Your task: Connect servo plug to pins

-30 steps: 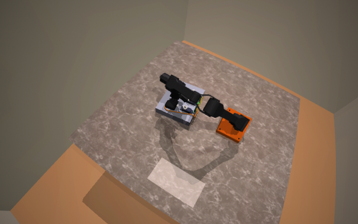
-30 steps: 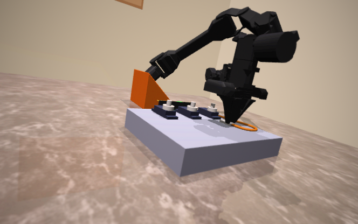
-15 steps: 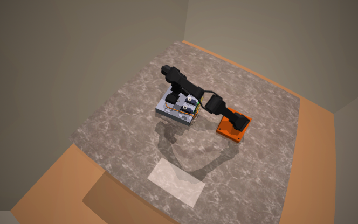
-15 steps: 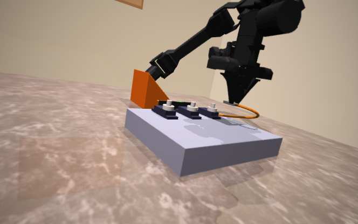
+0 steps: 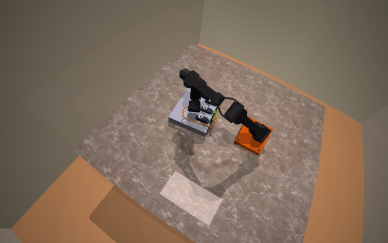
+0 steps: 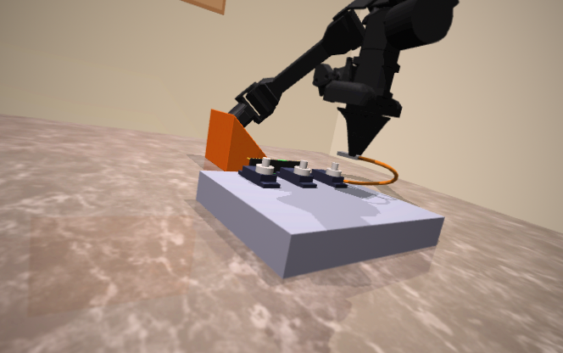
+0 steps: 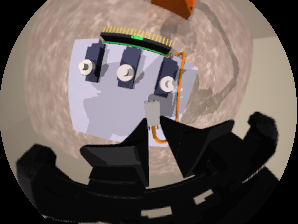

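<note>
Now: gripper tip 11 cm past the green band, 7 cm to the left of it and 4 cm above it. Also, from my gripper tip: grey printed holder (5 cm ahead, 5 cm to the right, 9 cm below).
</note>
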